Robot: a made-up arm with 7 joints. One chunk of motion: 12 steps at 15 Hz.
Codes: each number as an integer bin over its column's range. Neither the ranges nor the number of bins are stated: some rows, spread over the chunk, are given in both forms.
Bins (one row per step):
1: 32 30 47 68 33 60 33
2: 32 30 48 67 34 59 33
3: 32 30 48 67 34 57 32
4: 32 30 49 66 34 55 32
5: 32 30 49 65 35 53 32
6: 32 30 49 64 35 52 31
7: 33 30 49 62 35 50 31
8: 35 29 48 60 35 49 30
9: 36 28 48 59 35 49 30
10: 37 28 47 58 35 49 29
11: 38 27 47 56 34 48 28
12: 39 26 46 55 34 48 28
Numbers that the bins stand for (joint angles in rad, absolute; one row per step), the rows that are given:
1: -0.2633 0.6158 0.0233 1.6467 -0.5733 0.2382 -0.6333
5: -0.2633 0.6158 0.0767 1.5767 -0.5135 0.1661 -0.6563
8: -0.1933 0.5966 0.0500 1.4600 -0.5135 0.1248 -0.7021
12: -0.1000 0.5390 -0.0033 1.3433 -0.5434 0.1145 -0.7480
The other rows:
2: -0.2633 0.6158 0.0500 1.6233 -0.5434 0.2279 -0.6333
3: -0.2633 0.6158 0.0500 1.6233 -0.5434 0.2073 -0.6563
4: -0.2633 0.6158 0.0767 1.6000 -0.5434 0.1867 -0.6563
6: -0.2633 0.6158 0.0767 1.5533 -0.5135 0.1558 -0.6792
7: -0.2400 0.6158 0.0767 1.5067 -0.5135 0.1352 -0.6792
9: -0.1700 0.5774 0.0500 1.4367 -0.5135 0.1248 -0.7021
10: -0.1467 0.5774 0.0233 1.4133 -0.5135 0.1248 -0.7251
11: -0.1233 0.5582 0.0233 1.3667 -0.5434 0.1145 -0.7480

